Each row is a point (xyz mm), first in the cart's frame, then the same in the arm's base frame.
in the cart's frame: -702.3 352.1 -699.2
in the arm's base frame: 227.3 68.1 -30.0
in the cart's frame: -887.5 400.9 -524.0
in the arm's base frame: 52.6 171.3 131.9
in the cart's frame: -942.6 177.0 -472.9
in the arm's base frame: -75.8 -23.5 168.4
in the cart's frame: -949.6 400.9 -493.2
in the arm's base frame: -8.7 190.9 157.6
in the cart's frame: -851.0 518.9 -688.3
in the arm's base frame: 139.7 273.8 -23.6
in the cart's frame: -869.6 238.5 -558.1
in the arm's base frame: 20.4 12.4 92.1
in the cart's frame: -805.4 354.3 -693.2
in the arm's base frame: 130.3 103.4 -32.1
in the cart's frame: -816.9 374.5 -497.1
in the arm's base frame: 108.3 123.0 163.1
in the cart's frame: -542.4 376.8 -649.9
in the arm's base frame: 381.6 38.9 33.0
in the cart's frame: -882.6 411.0 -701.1
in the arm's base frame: 76.4 182.2 -43.6
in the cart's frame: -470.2 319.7 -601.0
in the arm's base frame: 426.9 -39.3 84.9
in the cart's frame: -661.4 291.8 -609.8
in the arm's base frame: 238.5 -3.7 59.6
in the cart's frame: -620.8 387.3 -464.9
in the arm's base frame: 294.4 71.2 211.4
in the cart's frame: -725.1 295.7 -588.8
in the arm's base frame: 177.8 20.3 75.6
